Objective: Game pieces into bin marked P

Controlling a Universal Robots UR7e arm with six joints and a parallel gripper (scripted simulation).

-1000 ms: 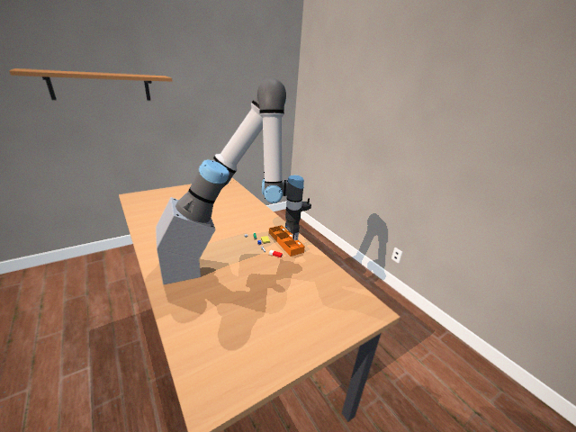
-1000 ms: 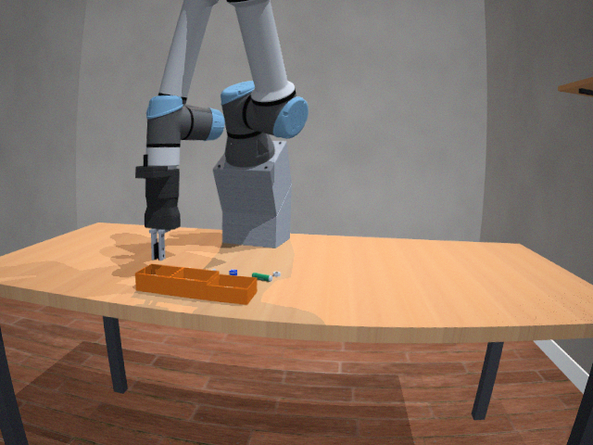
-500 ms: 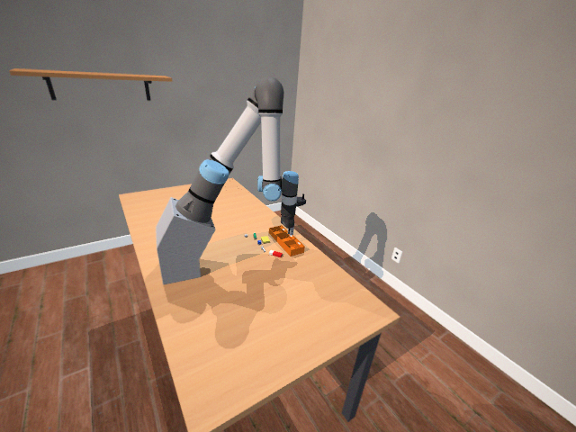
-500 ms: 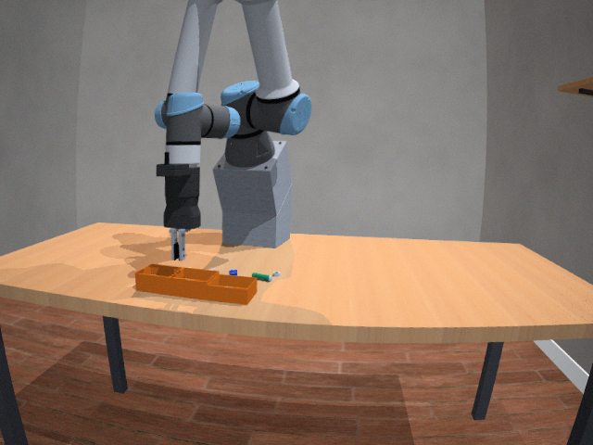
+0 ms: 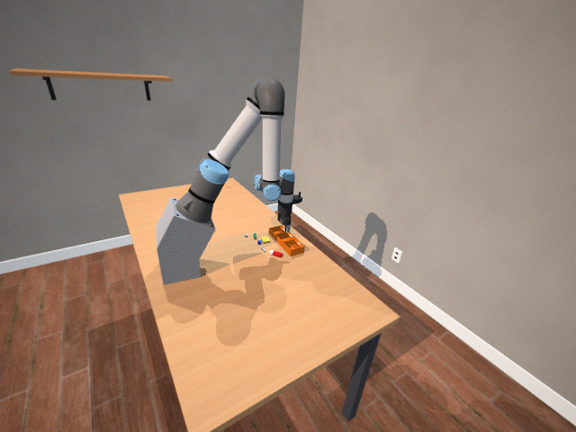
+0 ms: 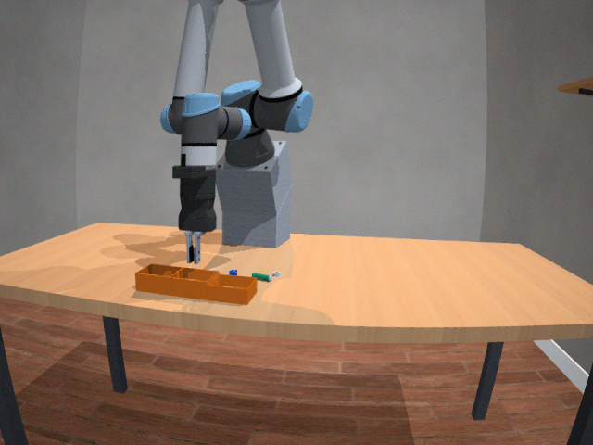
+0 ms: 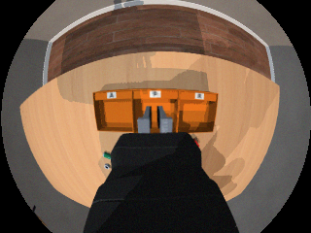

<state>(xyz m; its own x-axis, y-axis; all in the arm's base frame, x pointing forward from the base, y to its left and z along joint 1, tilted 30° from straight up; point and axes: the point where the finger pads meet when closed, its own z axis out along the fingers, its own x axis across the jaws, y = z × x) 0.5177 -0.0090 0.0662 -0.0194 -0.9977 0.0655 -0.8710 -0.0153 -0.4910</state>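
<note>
Right now my hand is 60 mm above the orange bins and 10 mm past it. Also, from my hand: yellow block (100 mm behind, 80 mm below, 60 mm to the left); blue piece (140 mm behind, 80 mm below, 50 mm to the left); red-and-white piece (120 mm behind, 80 mm below, 70 mm to the right).
</note>
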